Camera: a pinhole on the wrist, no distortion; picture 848 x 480 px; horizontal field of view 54.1 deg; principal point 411.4 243.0 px. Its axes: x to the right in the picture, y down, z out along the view. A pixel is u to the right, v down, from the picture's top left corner.
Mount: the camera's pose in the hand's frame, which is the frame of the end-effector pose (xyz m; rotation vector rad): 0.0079 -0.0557 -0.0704 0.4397 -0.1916 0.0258
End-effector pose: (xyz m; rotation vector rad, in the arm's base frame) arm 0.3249 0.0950 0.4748 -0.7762 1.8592 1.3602
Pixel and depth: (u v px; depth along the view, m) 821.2 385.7 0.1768
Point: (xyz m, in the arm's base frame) 0.3949 0.1740 0.3450
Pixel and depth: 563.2 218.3 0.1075
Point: 0.4083 0.0925 0.4055
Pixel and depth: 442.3 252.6 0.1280
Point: 0.4257 0.1092 0.4147
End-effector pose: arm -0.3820 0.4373 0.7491 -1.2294 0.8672 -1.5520
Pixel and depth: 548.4 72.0 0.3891
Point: -0.2080 0.5273 1.0848
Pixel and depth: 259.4 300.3 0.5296
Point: -0.0474 0.6977 1.0176
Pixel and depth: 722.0 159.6 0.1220
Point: -0.3724 0.4447 0.8788
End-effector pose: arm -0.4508 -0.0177 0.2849 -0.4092 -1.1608 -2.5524
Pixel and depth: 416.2 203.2 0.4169
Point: -0.4531 0.3721 0.2752
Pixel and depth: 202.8 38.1 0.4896
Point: -0.3819 0.4662 0.1439
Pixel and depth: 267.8 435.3 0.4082
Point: -0.3366 0.3368 0.3361
